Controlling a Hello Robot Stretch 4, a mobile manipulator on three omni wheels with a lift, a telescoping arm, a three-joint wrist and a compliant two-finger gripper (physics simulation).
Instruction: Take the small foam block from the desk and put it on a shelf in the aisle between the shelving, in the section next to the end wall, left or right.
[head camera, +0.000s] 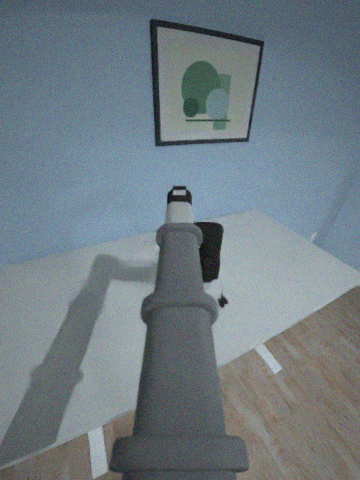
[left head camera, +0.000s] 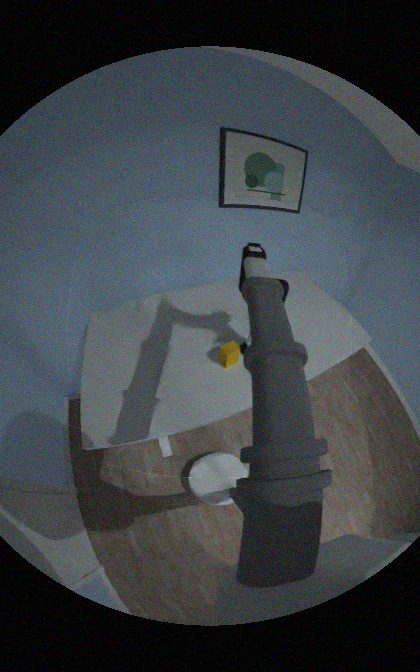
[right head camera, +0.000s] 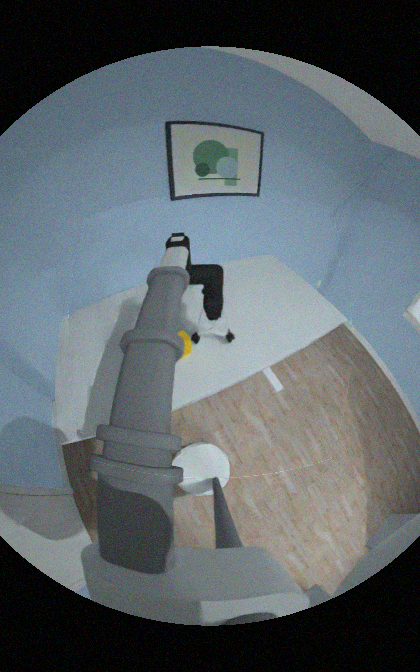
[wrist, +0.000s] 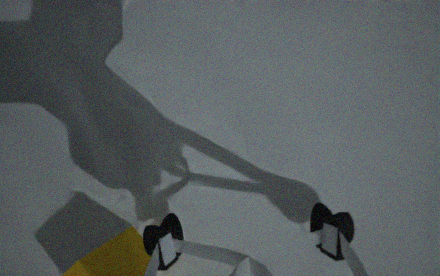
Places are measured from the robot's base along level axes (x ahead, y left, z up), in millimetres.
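Where they show: gripper, between the fingertips: (wrist: 245, 225).
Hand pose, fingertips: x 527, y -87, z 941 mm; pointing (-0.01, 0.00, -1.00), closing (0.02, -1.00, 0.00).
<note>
After its pixels a point has its place.
The small yellow foam block (left head camera: 229, 354) (right head camera: 185, 344) (wrist: 112, 256) {x 519, y 16, z 980 mm} stands on the white desk (head camera: 280, 260) {x 797, y -493, z 922 mm} (left head camera: 195, 400) (right head camera: 290, 310). In the wrist view part of it shows at the lower left edge, beside the left fingertip. In the head camera view it does not show. My gripper (right head camera: 213, 337) (wrist: 245, 225) {x 527, y -87, z 941 mm} is open over the desk, with its fingertips apart and no thing between them. The block is to the left of the left fingertip, outside the fingers. In the left head view the arm hides most of the gripper. The shelving does not show in these views.
A framed picture (head camera: 206, 85) {x 1175, y -120, z 1625 mm} (left head camera: 262, 171) (right head camera: 215, 161) hangs on the blue wall behind the desk. A round white object (left head camera: 217, 477) (right head camera: 204, 467) is low in front of the desk, near the arm. A wood floor (head camera: 310, 400) {x 460, y -886, z -28 mm} runs along the desk's front edge.
</note>
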